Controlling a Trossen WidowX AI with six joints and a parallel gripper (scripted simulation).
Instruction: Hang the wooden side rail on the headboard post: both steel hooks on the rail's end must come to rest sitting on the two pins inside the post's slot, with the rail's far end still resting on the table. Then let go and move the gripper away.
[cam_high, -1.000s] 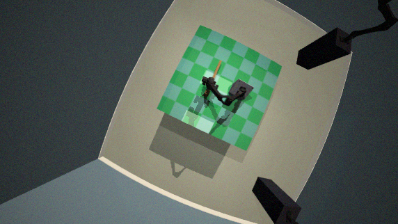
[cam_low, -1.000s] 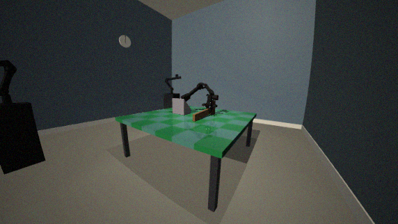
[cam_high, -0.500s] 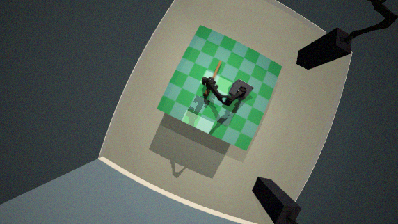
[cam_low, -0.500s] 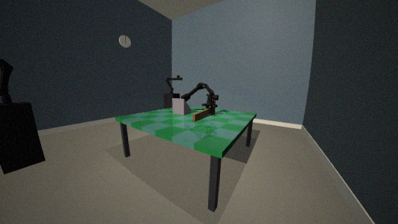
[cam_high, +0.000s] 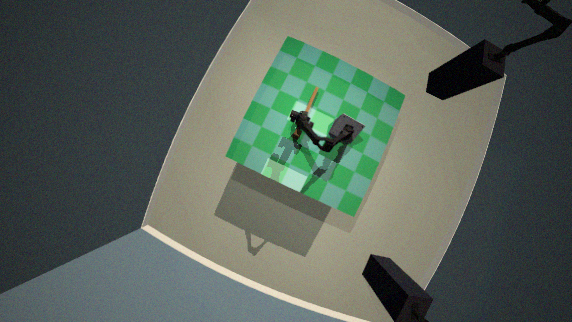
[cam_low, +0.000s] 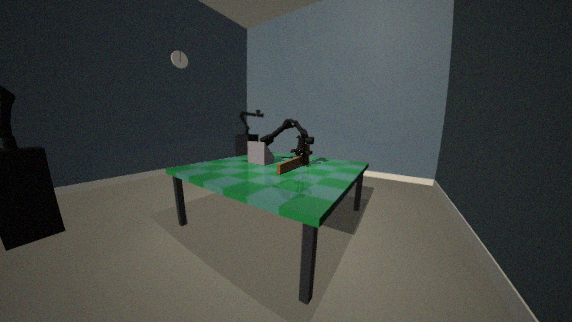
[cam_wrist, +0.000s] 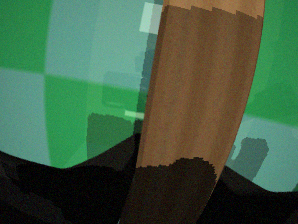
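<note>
Now: the headboard post 10 mm ahead of my gripper tip, 100 mm to the left of it and 50 mm above it.
</note>
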